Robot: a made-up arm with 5 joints.
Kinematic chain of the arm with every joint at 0, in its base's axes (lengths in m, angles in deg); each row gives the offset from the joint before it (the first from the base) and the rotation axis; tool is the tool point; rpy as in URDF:
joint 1: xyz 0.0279 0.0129 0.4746 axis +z
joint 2: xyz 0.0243 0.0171 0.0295 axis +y
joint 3: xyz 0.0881 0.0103 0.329 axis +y
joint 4: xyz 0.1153 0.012 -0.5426 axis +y
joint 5: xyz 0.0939 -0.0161 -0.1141 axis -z
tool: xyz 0.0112 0.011 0.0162 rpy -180 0 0
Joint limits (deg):
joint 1: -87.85..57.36
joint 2: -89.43..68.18
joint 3: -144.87..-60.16
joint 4: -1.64..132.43
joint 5: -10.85..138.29
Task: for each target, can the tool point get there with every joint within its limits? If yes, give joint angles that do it. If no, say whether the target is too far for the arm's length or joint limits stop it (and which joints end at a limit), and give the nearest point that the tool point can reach.
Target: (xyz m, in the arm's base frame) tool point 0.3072 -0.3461 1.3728
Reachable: yes | joints -53.52 -7.34 -134.27 84.41 95.30
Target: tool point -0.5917 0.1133 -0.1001
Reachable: no: joint limits stop it (at a limit: joint 1, joint 2, joint 3) | nearest point 0.0467 -0.2494 -0.0328 | short by 0.737 m
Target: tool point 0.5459 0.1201 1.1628
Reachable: yes | joints 8.27 -32.76 -70.15 16.56 12.49
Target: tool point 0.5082 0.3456 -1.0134
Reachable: no: too far | nearest point 0.4074 0.2758 -0.1501 | short by 0.872 m
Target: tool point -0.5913 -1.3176 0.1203
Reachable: no: too far | nearest point 0.0738 -0.9816 0.2600 | short by 0.758 m
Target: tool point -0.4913 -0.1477 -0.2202
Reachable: no: joint limits stop it (at a limit: joint 1, joint 2, joint 3) | nearest point 0.0470 -0.2801 -0.0961 | short by 0.568 m
